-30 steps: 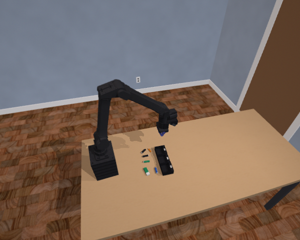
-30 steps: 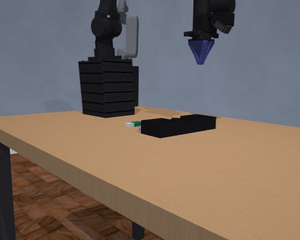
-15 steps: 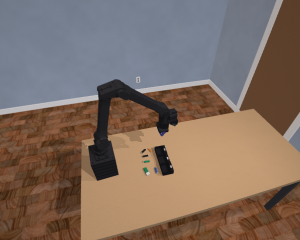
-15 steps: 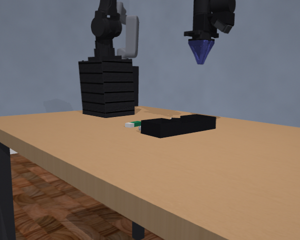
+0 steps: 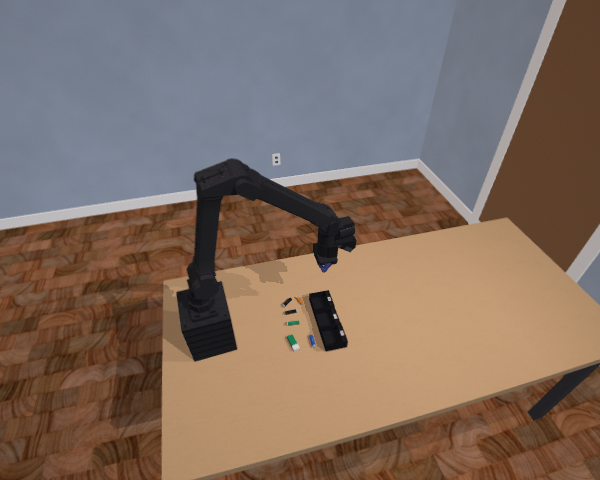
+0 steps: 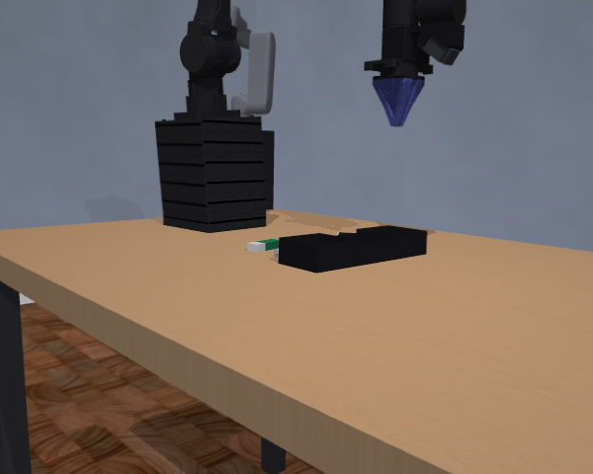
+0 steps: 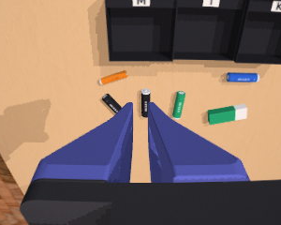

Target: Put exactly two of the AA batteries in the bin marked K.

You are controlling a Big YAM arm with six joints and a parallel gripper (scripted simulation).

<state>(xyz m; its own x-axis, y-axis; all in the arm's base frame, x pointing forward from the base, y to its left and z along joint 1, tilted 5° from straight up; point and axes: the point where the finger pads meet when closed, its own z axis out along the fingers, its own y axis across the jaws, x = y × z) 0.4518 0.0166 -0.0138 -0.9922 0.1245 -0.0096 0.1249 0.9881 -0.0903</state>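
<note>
Now: hand 140 mm past the green AA battery, 50 mm to the left of it and 210 mm above it. From my hand the other things lie so: black battery 130 mm behind, 60 mm to the left, 210 mm below; then orange battery 80 mm behind, 50 mm to the left, 210 mm below; then black bin 10 mm behind, 80 mm to the right, 200 mm below.
</note>
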